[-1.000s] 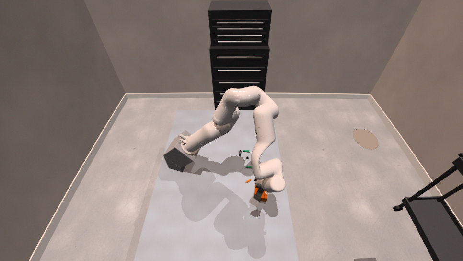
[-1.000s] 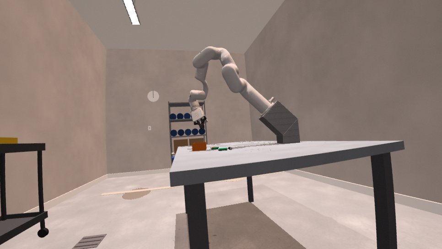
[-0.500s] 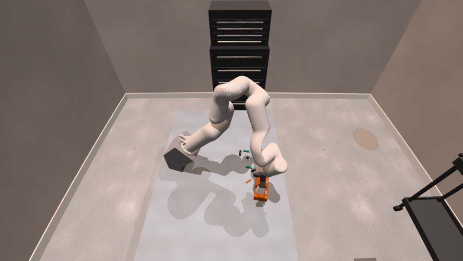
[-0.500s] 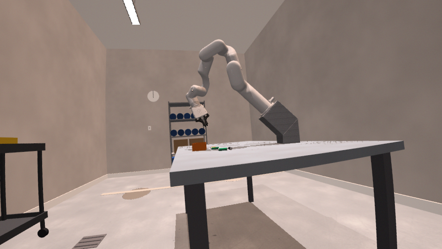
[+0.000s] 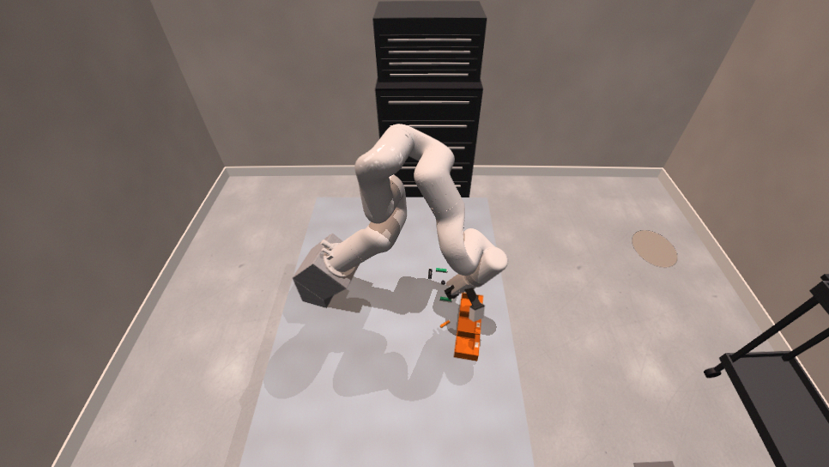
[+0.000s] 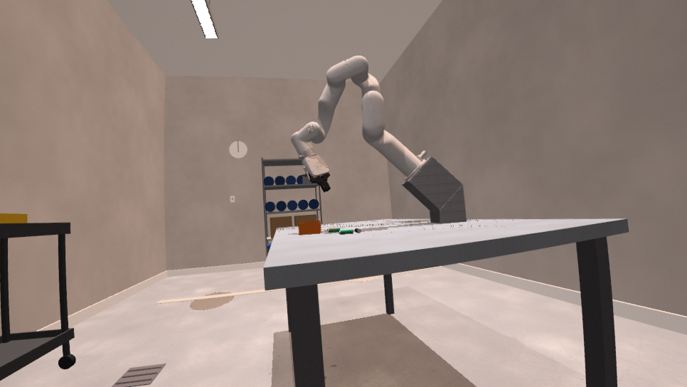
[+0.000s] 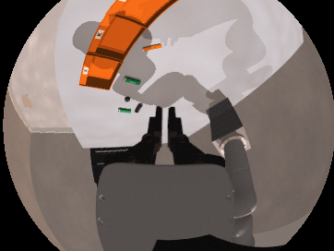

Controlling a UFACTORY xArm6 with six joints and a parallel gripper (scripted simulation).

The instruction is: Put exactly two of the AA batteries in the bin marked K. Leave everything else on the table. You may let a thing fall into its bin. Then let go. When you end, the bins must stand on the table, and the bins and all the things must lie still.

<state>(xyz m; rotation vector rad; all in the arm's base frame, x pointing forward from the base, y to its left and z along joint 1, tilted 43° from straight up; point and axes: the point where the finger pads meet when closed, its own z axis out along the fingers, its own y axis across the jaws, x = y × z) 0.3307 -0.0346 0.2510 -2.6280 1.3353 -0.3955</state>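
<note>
Now: the orange bin row 8 cm ahead of my hand, 2 cm to the right of it and 18 cm below it. From my hand the other things lie so: dark AA battery (9 cm behind, 22 cm to the left, 19 cm below); then small orange piece (1 cm behind, 1 cm to the right, 19 cm below).
</note>
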